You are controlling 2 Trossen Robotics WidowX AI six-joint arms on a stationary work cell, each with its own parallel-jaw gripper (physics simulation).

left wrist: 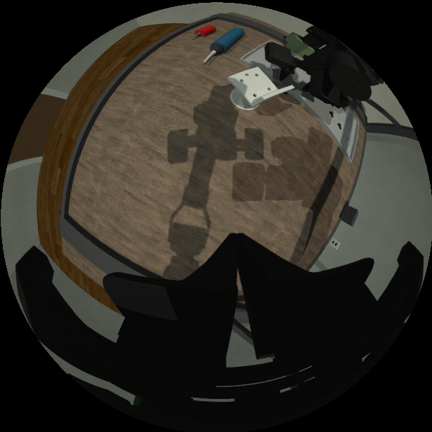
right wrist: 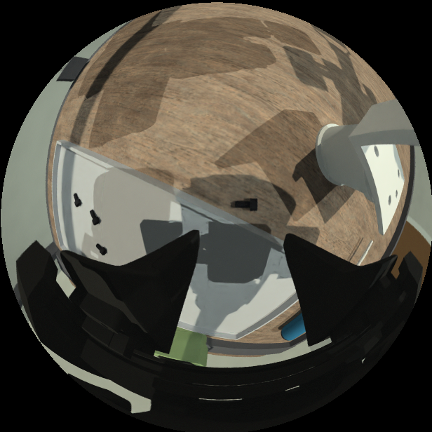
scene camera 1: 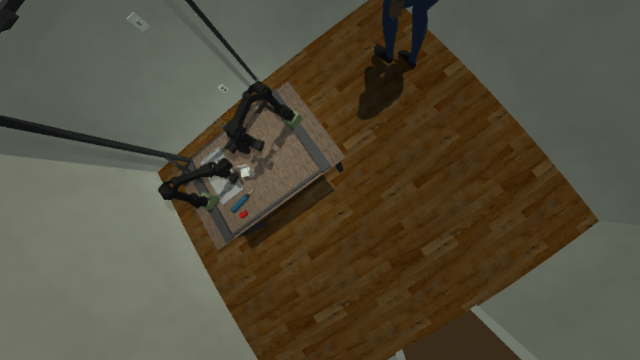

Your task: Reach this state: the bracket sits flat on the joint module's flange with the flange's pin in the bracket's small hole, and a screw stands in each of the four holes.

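Seen in the pictures: left gripper, fingertip midpoint: [scene camera 1: 254,144]; right gripper, fingertip midpoint: [scene camera 1: 233,174]; left arm's base, origin of the base link: [scene camera 1: 289,115]; right arm's base, origin of the base link: [scene camera 1: 204,201].
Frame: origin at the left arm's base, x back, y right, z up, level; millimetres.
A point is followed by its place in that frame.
Note:
The white angled bracket [scene camera 1: 246,171] @[x -501, y 54, z -24 mm] [left wrist: 251,84] [right wrist: 391,192] rests on top of the round joint module [left wrist: 241,100] [right wrist: 336,154]; its holes look open. Whether it sits flat, and where the pin is, I cannot tell. One black screw [right wrist: 246,204] lies on its side on the table beside the tray. Three screws [right wrist: 77,200] [right wrist: 95,217] [right wrist: 101,249] lie in the grey tray [scene camera 1: 231,194] @[x -735, y 95, z -90 mm] [left wrist: 350,142] [right wrist: 117,167]. My right gripper [scene camera 1: 232,177] @[x -589, y 151, z -57 mm] [right wrist: 243,238] is open and empty, above the tray's edge near the loose screw. My left gripper [scene camera 1: 245,146] @[x -296, y 35, z 106 mm] [left wrist: 235,239] is shut, empty, above the table.
A blue screwdriver [scene camera 1: 239,204] @[x -740, y -26, z -56 mm] [left wrist: 229,40] [right wrist: 292,330] lies beyond the bracket, with a small red tool [scene camera 1: 243,214] @[x -783, y -93, z -63 mm] [left wrist: 205,31] beside it. A dark raised edge [scene camera 1: 280,198] @[x -519, y -259, z -73 mm] borders the table. A person [scene camera 1: 420,30] stands on the floor away from the table.

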